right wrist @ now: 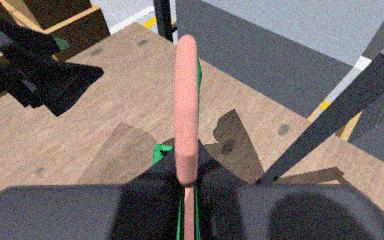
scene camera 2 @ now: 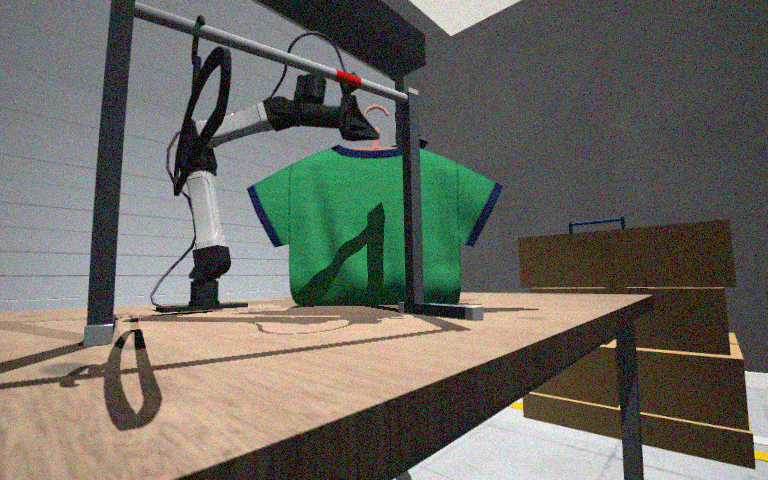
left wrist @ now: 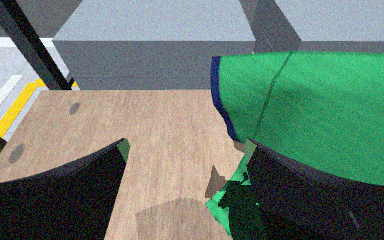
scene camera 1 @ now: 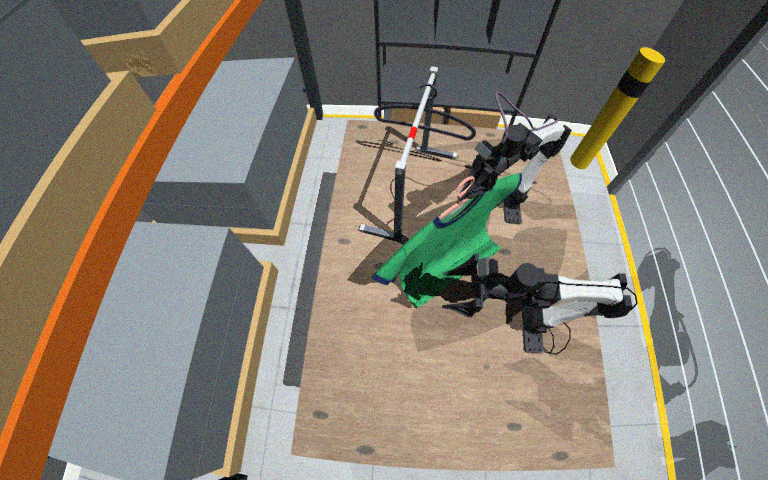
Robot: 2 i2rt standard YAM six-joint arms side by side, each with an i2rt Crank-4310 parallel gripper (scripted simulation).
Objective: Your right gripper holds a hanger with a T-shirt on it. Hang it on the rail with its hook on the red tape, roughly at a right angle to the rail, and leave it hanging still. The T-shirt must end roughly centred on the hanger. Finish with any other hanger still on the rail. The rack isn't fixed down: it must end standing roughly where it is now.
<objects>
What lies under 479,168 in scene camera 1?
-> My right gripper.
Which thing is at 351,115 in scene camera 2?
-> My right gripper.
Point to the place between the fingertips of my left gripper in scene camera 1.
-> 442,289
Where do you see a green t-shirt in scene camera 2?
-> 341,211
</objects>
